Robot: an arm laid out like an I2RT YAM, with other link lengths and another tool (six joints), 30 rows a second.
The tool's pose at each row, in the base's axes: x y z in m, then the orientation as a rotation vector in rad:
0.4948, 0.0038, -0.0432, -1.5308, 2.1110, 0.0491
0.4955, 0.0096, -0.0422, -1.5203, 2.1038, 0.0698
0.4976, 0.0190, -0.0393, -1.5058, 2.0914, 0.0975
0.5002, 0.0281, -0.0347, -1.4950, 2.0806, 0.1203
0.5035, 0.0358, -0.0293, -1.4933, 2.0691, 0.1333
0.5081, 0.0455, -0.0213, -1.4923, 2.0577, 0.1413
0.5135, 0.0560, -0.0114, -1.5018, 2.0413, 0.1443
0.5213, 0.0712, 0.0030, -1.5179, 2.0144, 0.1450
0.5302, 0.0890, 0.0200, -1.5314, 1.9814, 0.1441
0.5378, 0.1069, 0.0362, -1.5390, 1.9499, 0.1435
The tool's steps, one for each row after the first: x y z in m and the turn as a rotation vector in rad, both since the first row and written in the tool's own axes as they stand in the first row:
-0.0057, 0.0012, 0.0013, -0.0046, -0.0177, 0.0069
-0.0156, 0.0019, 0.0027, -0.0098, -0.0436, 0.0153
-0.0261, 0.0016, 0.0027, -0.0145, -0.0647, 0.0214
-0.0359, -0.0001, 0.0019, -0.0175, -0.0789, 0.0200
-0.0489, -0.0029, 0.0000, -0.0179, -0.0907, 0.0172
-0.0635, -0.0066, -0.0030, -0.0183, -0.1001, 0.0052
-0.0847, -0.0120, -0.0074, -0.0169, -0.1133, -0.0158
-0.1096, -0.0182, -0.0127, -0.0113, -0.1313, -0.0385
-0.1339, -0.0229, -0.0178, -0.0038, -0.1506, -0.0572

